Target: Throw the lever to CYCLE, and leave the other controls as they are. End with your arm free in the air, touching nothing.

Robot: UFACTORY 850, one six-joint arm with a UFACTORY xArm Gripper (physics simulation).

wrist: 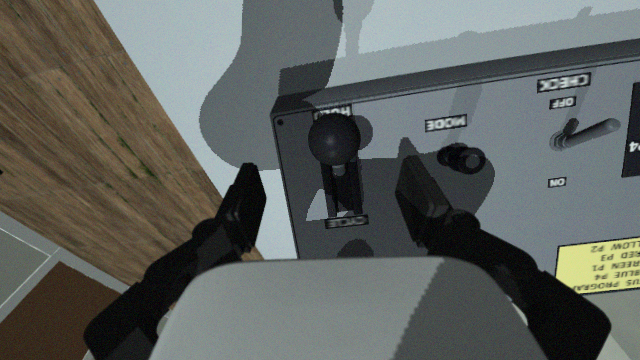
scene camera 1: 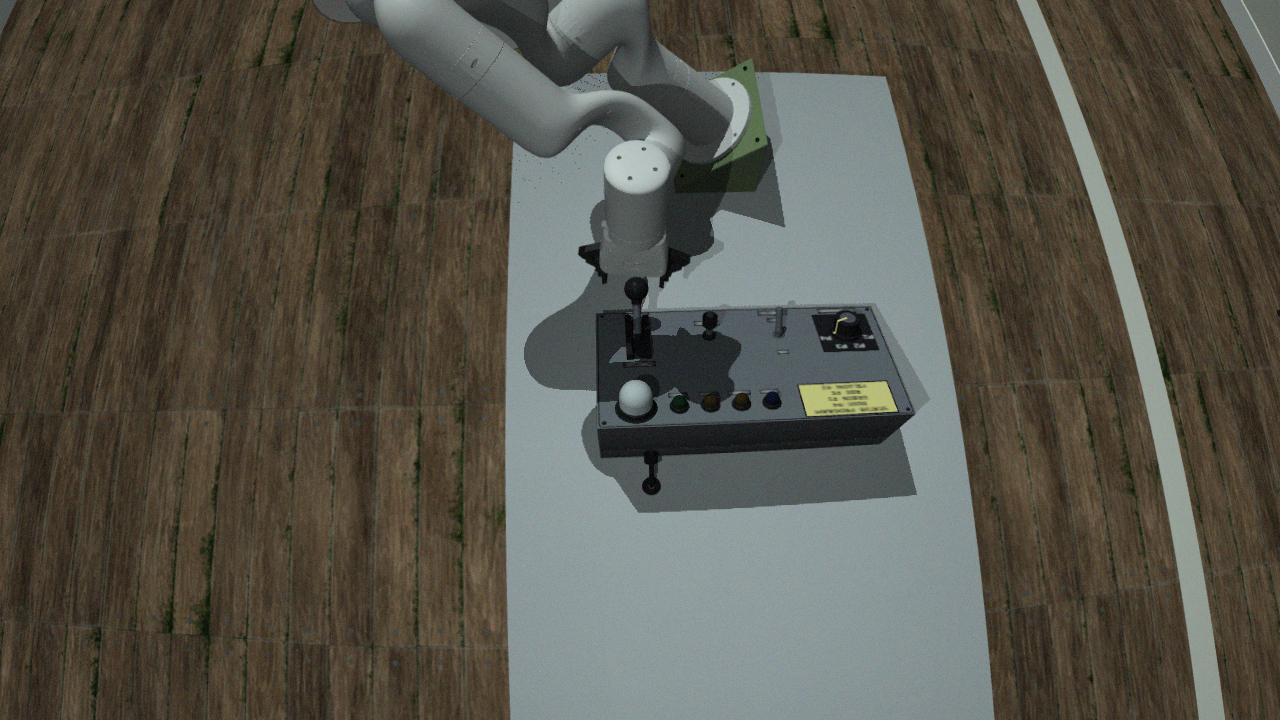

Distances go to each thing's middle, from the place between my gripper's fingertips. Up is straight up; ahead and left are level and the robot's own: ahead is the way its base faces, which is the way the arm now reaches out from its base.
Labels:
I see my gripper 6 cm above the lever (scene camera 1: pixel 636 288), 2 cm short of it and 1 cm to the right of it. From my hand the other things lie so: mode knob (wrist: pixel 469 160) (13 cm to the left, 8 cm below, 5 cm ahead); then rotary dial (scene camera 1: pixel 845 327) (37 cm to the left, 8 cm below, 4 cm ahead); then grey control box (scene camera 1: pixel 745 388) (19 cm to the left, 13 cm ahead, 9 cm below).

